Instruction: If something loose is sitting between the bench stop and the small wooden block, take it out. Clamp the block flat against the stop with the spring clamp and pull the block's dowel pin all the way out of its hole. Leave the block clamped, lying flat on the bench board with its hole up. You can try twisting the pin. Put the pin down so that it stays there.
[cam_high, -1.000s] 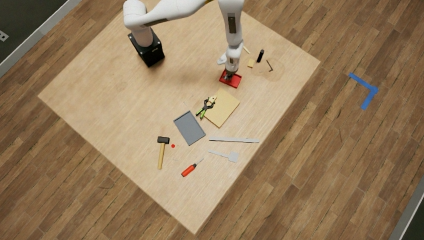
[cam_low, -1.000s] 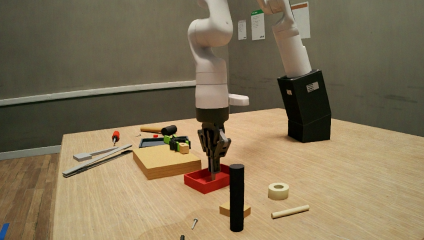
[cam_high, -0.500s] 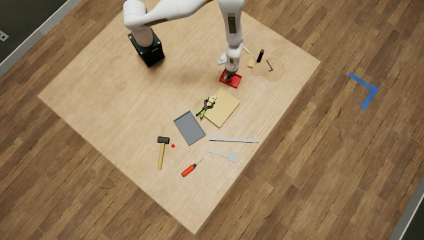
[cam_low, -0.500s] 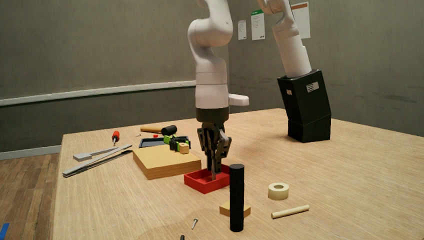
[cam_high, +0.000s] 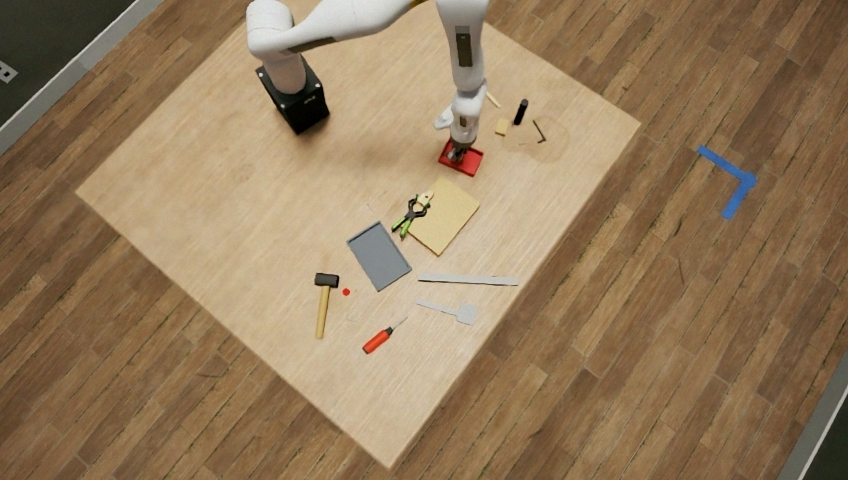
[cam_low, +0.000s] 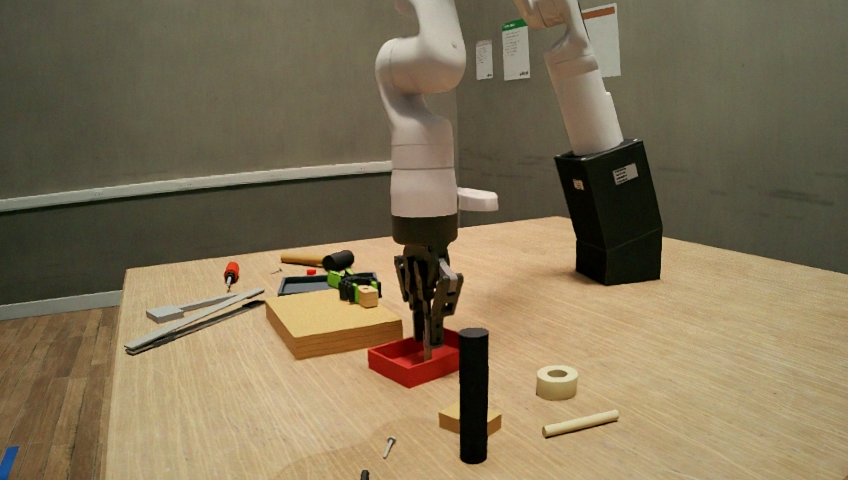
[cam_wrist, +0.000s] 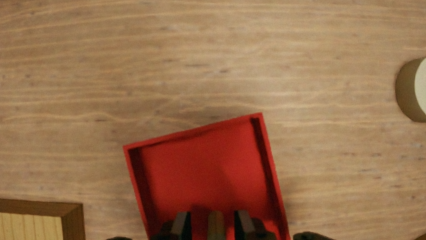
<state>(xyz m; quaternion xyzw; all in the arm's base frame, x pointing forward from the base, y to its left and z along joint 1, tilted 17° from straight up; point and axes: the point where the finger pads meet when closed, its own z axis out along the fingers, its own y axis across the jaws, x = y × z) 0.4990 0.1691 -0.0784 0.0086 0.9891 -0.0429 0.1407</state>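
Right now the dowel pin is 2 cm below my hand. Also, from my hand: wooden block: 18 cm to the right; then tape ring: 15 cm to the left, 7 cm behind, 3 cm below; then red tray: 4 cm below.
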